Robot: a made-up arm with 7 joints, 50 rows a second.
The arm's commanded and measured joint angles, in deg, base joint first. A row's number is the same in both.
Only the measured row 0 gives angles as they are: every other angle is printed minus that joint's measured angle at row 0.
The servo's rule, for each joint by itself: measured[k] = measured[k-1] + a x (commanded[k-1-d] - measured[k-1]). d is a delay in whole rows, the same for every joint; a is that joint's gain. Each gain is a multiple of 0.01, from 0.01 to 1. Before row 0 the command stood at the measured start. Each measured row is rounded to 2 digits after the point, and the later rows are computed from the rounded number. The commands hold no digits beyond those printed.
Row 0, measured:
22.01 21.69 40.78 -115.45 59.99 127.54 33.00
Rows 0 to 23, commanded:
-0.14 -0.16 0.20 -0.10 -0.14 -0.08 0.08
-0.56 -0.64 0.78 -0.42 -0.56 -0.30 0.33
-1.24 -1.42 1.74 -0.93 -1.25 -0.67 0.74
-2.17 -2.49 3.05 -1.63 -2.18 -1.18 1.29
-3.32 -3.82 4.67 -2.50 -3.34 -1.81 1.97
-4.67 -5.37 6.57 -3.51 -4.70 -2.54 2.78
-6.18 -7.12 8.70 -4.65 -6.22 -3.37 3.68
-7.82 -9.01 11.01 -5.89 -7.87 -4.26 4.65
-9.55 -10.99 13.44 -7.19 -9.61 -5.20 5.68
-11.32 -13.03 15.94 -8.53 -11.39 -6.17 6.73
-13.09 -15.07 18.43 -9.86 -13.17 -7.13 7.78
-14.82 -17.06 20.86 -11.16 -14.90 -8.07 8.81
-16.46 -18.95 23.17 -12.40 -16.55 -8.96 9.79
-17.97 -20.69 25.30 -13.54 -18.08 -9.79 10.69
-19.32 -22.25 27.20 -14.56 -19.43 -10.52 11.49
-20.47 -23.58 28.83 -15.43 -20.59 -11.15 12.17
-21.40 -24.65 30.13 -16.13 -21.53 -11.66 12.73
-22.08 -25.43 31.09 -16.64 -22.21 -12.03 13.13
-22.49 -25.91 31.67 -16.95 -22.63 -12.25 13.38
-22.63 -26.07 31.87 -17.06 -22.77 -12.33 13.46
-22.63 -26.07 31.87 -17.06 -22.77 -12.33 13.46
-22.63 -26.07 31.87 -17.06 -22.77 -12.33 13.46
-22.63 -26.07 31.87 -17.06 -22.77 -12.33 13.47
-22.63 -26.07 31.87 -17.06 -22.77 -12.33 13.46
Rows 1 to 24, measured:
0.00 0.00 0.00 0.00 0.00 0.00 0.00
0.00 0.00 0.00 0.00 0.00 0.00 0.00
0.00 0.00 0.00 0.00 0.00 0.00 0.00
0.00 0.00 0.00 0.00 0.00 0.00 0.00
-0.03 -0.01 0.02 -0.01 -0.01 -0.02 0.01
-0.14 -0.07 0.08 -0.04 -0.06 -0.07 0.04
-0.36 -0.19 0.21 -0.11 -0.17 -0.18 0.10
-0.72 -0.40 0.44 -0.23 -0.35 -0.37 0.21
-1.24 -0.71 0.78 -0.41 -0.62 -0.64 0.37
-1.93 -1.13 1.24 -0.66 -0.99 -1.00 0.59
-2.78 -1.67 1.84 -0.98 -1.46 -1.45 0.87
-3.79 -2.33 2.57 -1.37 -2.04 -1.98 1.21
-4.94 -3.11 3.44 -1.84 -2.72 -2.59 1.61
-6.22 -4.00 4.44 -2.38 -3.50 -3.27 2.07
-7.59 -5.00 5.56 -2.98 -4.37 -4.00 2.58
-9.04 -6.09 6.78 -3.63 -5.32 -4.77 3.14
-10.52 -7.25 8.09 -4.33 -6.33 -5.57 3.74
-12.01 -8.46 9.47 -5.07 -7.39 -6.37 4.37
-13.47 -9.70 10.89 -5.83 -8.47 -7.16 5.01
-14.87 -10.95 12.33 -6.60 -9.56 -7.92 5.65
-16.18 -12.18 13.75 -7.36 -10.64 -8.63 6.29
-17.36 -13.37 15.14 -8.10 -11.68 -9.28 6.91
-18.39 -14.50 16.46 -8.81 -12.67 -9.84 7.49
-19.24 -15.54 17.69 -9.47 -13.58 -10.31 8.03
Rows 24 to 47, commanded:
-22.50 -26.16 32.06 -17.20 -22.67 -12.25 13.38
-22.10 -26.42 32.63 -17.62 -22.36 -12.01 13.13
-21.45 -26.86 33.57 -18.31 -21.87 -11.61 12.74
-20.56 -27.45 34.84 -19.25 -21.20 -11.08 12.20
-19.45 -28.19 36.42 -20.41 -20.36 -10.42 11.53
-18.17 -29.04 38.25 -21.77 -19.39 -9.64 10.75
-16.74 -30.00 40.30 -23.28 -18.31 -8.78 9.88
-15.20 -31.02 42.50 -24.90 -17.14 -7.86 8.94
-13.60 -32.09 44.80 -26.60 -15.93 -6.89 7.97
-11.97 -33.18 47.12 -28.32 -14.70 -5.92 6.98
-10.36 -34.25 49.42 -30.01 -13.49 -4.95 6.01
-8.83 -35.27 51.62 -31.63 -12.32 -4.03 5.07
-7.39 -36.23 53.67 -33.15 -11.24 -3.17 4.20
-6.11 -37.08 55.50 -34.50 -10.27 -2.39 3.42
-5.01 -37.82 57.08 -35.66 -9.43 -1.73 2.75
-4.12 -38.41 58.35 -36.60 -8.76 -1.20 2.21
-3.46 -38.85 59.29 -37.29 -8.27 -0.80 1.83
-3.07 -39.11 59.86 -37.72 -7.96 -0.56 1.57
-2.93 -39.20 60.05 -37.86 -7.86 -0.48 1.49
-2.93 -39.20 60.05 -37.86 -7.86 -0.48 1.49
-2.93 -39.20 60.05 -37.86 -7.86 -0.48 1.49
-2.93 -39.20 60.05 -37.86 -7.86 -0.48 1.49
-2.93 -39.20 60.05 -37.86 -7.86 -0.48 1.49
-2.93 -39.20 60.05 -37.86 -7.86 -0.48 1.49
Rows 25 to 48, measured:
-19.92 -16.49 18.82 -10.08 -14.41 -10.69 8.52
-20.46 -17.35 19.86 -10.64 -15.16 -11.00 8.96
-20.89 -18.13 20.82 -11.15 -15.84 -11.25 9.37
-21.24 -18.84 21.70 -11.62 -16.46 -11.46 9.74
-21.49 -19.50 22.53 -12.07 -17.02 -11.61 10.07
-21.61 -20.12 23.34 -12.51 -17.50 -11.69 10.35
-21.58 -20.73 24.16 -12.97 -17.89 -11.67 10.57
-21.38 -21.33 25.01 -13.47 -18.19 -11.56 10.72
-20.99 -21.95 25.92 -14.03 -18.39 -11.34 10.79
-20.43 -22.59 26.91 -14.65 -18.48 -11.02 10.79
-19.69 -23.26 27.98 -15.34 -18.46 -10.59 10.71
-18.79 -23.96 29.14 -16.10 -18.34 -10.07 10.55
-17.75 -24.69 30.39 -16.94 -18.12 -9.47 10.32
-16.59 -25.45 31.73 -17.85 -17.81 -8.80 10.02
-15.34 -26.24 33.15 -18.82 -17.42 -8.07 9.66
-14.04 -27.05 34.63 -19.84 -16.96 -7.30 9.25
-12.71 -27.88 36.15 -20.90 -16.45 -6.52 8.80
-11.39 -28.71 37.70 -21.99 -15.89 -5.74 8.32
-10.11 -29.53 39.25 -23.08 -15.31 -4.98 7.82
-8.91 -30.33 40.78 -24.16 -14.72 -4.26 7.32
-7.82 -31.10 42.26 -25.21 -14.14 -3.60 6.83
-6.87 -31.82 43.67 -26.21 -13.58 -3.02 6.36
-6.08 -32.48 44.98 -27.14 -13.07 -2.54 5.92
-5.45 -33.08 46.19 -28.00 -12.60 -2.15 5.52

